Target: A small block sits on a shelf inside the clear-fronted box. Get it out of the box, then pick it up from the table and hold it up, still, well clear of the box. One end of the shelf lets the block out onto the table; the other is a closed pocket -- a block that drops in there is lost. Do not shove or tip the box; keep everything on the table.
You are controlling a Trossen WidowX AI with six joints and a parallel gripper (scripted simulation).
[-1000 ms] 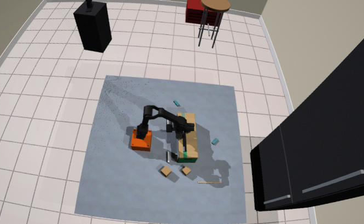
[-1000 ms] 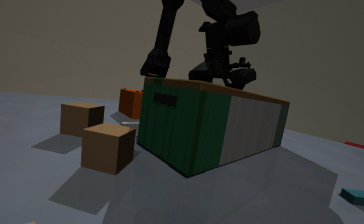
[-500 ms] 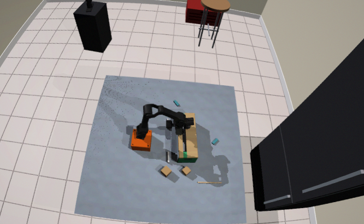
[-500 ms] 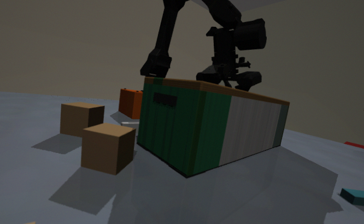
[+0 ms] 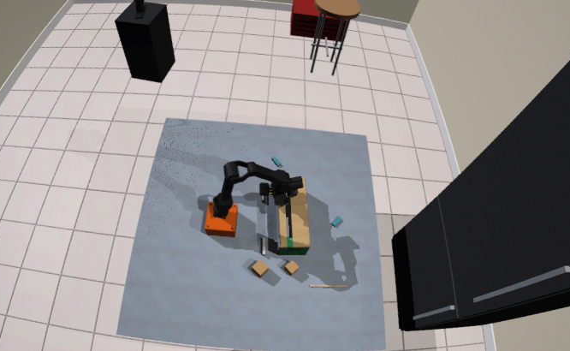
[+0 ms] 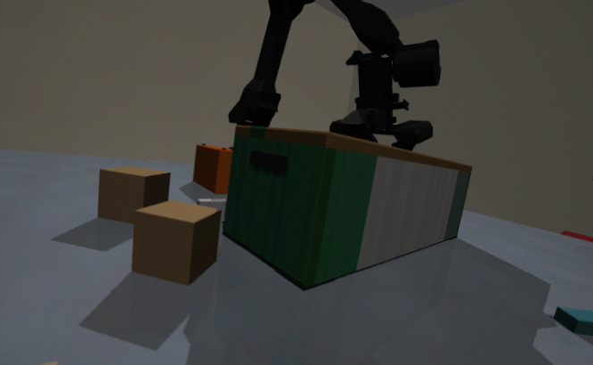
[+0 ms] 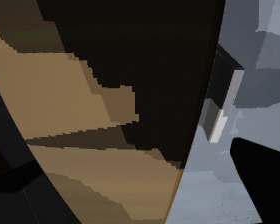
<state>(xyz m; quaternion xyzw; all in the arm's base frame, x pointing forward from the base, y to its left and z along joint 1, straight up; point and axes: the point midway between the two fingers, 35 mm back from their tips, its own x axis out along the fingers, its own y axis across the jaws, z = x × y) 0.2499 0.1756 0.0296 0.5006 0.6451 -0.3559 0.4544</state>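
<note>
My gripper tip is now 5 cm above the yellow-green block, 3 cm to the right of it and 2 cm past it. The rest, counted from my gripper tip: long box: 11 cm to the right, 6 cm ahead, 3 cm below; thin wooden stick: 41 cm to the right, 36 cm ahead, 8 cm below.
</note>
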